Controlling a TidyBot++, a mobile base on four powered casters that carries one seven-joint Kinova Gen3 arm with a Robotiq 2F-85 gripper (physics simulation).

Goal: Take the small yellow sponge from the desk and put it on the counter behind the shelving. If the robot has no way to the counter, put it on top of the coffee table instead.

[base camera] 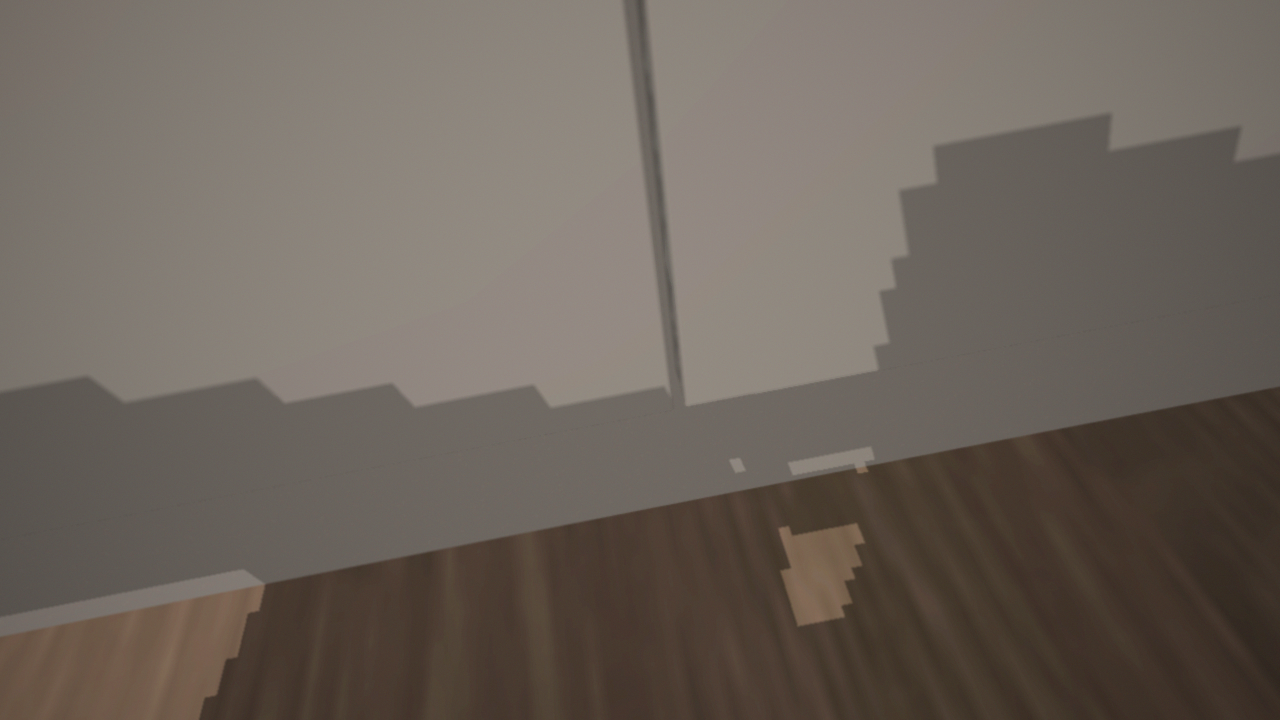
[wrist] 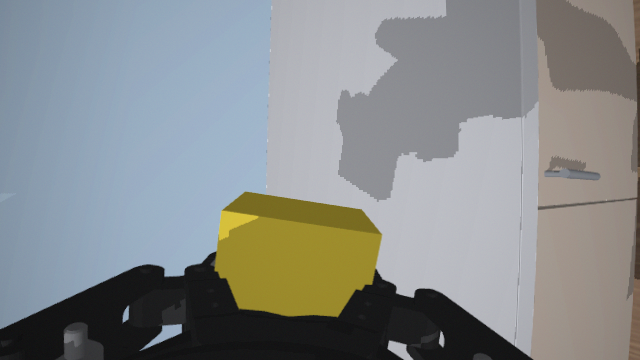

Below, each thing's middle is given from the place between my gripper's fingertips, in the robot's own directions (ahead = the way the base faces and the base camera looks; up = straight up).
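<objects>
My gripper's 1 cm to the right of the yellow sponge (wrist: pixel 291 257), 2 cm past it and 1 cm below it.
</objects>
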